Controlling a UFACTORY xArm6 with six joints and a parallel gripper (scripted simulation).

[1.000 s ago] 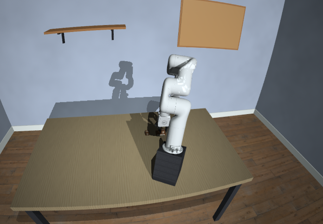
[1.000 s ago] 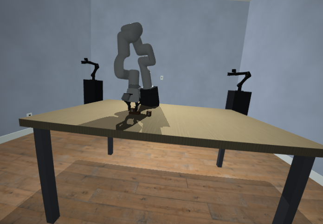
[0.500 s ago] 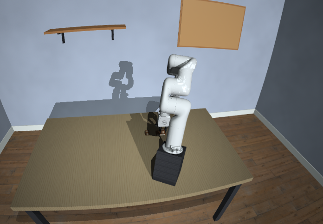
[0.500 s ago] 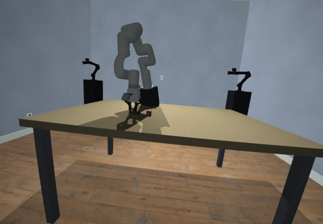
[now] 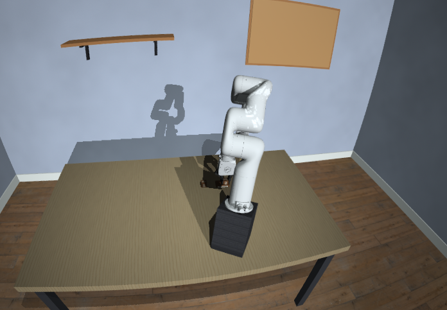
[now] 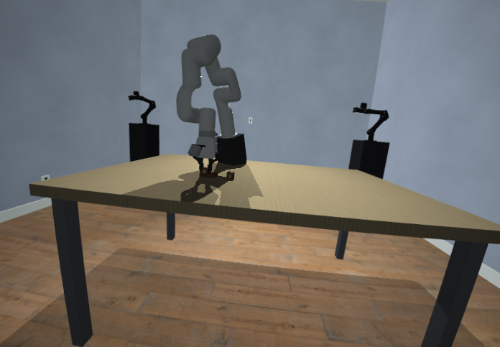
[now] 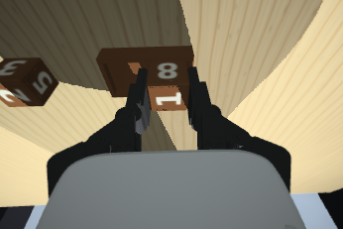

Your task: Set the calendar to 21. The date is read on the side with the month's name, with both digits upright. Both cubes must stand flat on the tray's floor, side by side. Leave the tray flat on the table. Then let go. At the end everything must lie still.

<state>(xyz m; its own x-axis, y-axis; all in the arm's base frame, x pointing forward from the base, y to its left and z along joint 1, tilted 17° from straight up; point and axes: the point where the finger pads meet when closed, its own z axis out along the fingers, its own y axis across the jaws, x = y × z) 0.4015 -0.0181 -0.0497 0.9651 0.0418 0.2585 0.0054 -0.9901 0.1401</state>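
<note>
My gripper is now 3 cm above the brown wooden tray and 2 cm to the right of it.
</note>
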